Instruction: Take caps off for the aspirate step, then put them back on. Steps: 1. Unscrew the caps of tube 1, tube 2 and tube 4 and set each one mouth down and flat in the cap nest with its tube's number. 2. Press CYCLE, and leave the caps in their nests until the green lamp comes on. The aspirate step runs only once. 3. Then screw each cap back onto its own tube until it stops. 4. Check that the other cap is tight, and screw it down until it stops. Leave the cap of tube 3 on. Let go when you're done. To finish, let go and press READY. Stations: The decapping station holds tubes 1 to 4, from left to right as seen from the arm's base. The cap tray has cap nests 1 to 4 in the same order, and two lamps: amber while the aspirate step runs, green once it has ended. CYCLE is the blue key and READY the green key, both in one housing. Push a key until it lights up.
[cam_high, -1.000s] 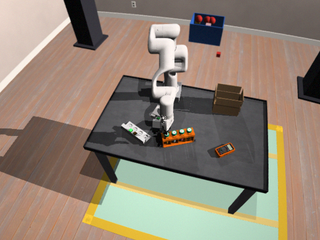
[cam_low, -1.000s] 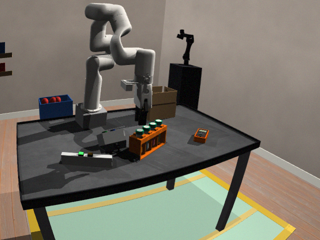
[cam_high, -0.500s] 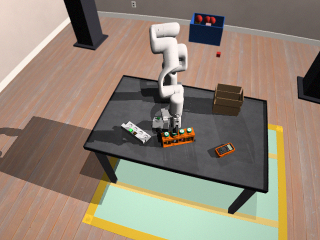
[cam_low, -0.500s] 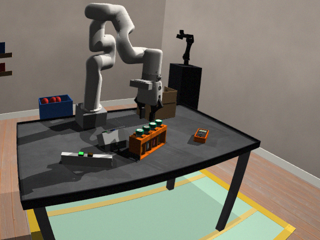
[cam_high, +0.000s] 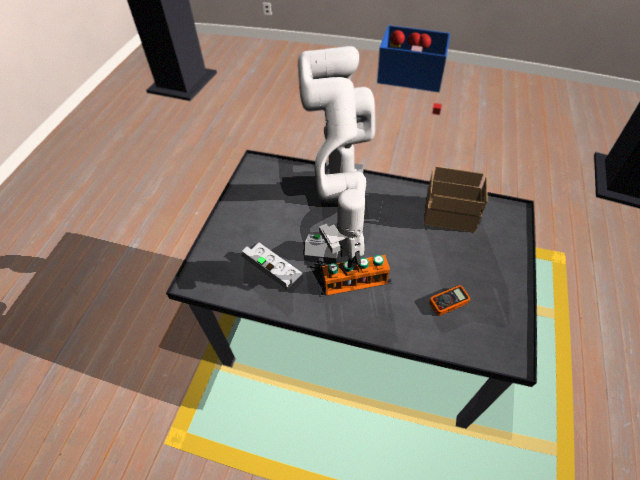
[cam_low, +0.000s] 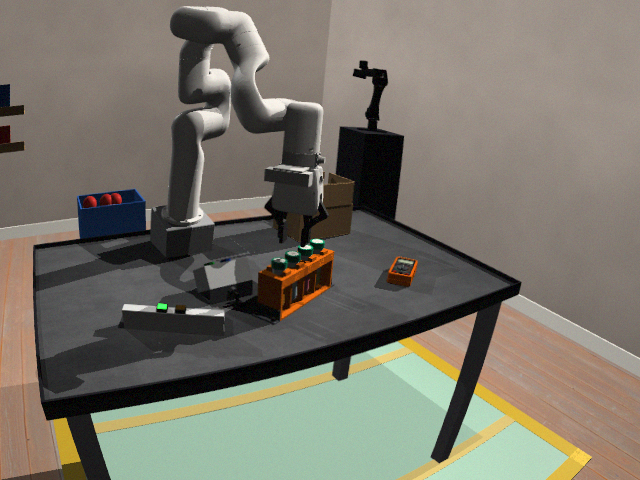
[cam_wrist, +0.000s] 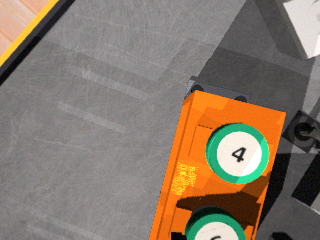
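The green key lies 160 mm to the right of my hand, 110 mm behind it and 100 mm below it. Also, from my hand: blue key 120 mm behind, 110 mm to the right, 100 mm below; table's front edge 210 mm ahead, 160 mm below, 40 mm to the left; grey key housing 130 mm to the right, 110 mm below, 100 mm behind.
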